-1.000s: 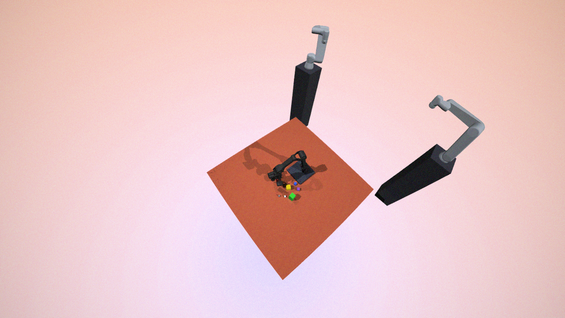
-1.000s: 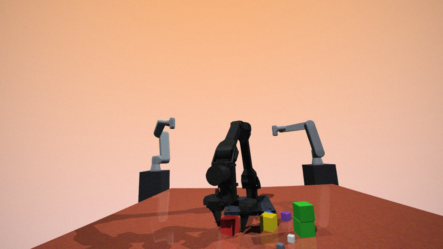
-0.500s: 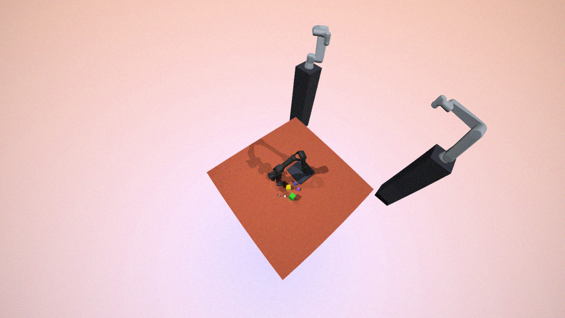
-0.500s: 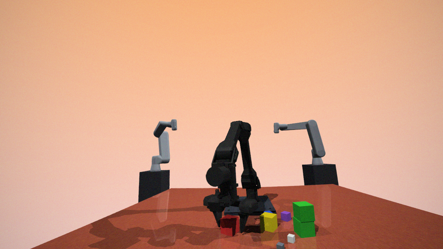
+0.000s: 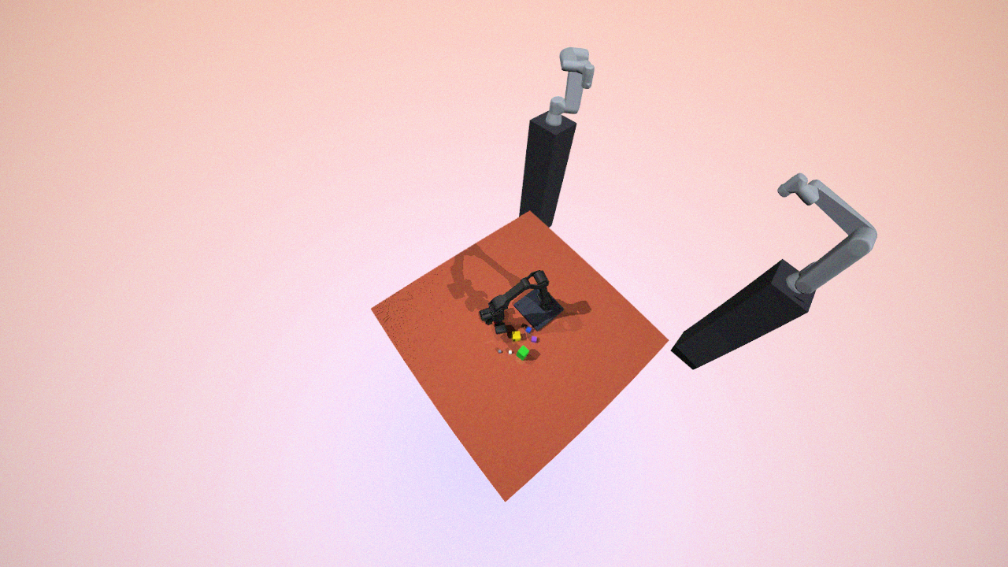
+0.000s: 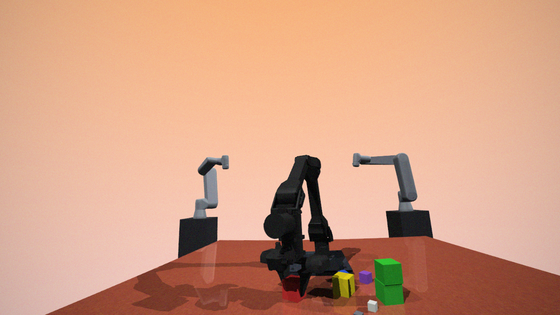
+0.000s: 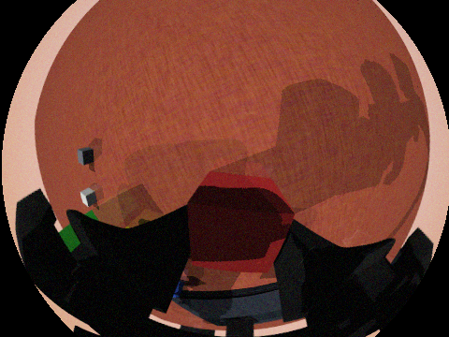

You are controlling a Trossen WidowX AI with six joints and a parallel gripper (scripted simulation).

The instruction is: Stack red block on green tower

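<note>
Right now the yellow block is 2 cm behind my gripper tip, 13 cm to the left of it and 1 cm above it. Also, from my gripper tip: purple block 8 cm behind, 21 cm to the left, 1 cm above; blue block 10 cm behind, 15 cm to the left; red block 1 cm above.
</note>
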